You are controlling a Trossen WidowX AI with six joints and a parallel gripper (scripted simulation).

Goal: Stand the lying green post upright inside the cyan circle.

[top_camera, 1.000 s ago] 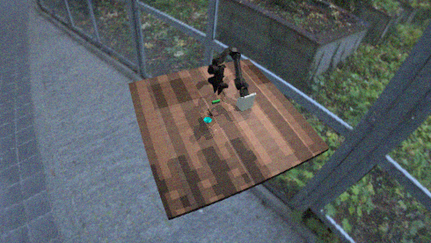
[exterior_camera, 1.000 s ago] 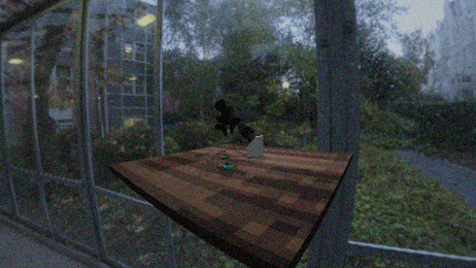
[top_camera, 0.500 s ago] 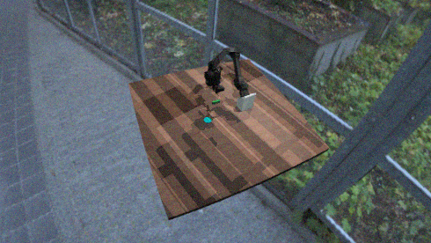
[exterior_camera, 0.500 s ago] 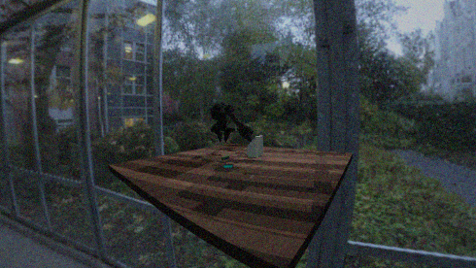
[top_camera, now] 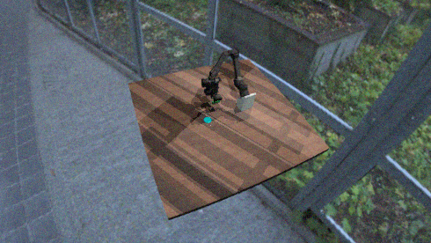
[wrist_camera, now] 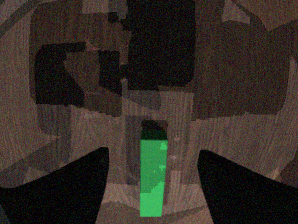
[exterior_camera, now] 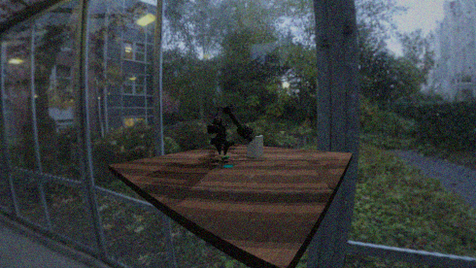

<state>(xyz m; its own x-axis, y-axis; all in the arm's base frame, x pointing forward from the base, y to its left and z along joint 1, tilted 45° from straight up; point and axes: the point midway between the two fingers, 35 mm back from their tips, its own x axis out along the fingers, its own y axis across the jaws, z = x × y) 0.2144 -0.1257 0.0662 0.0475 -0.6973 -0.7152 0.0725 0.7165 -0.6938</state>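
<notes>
Now: the green post 30 mm behind my gripper tip and 30 mm below it. Also, from my gripper tip: cyan circle (120 mm ahead, 150 mm to the left, 30 mm below).
</notes>
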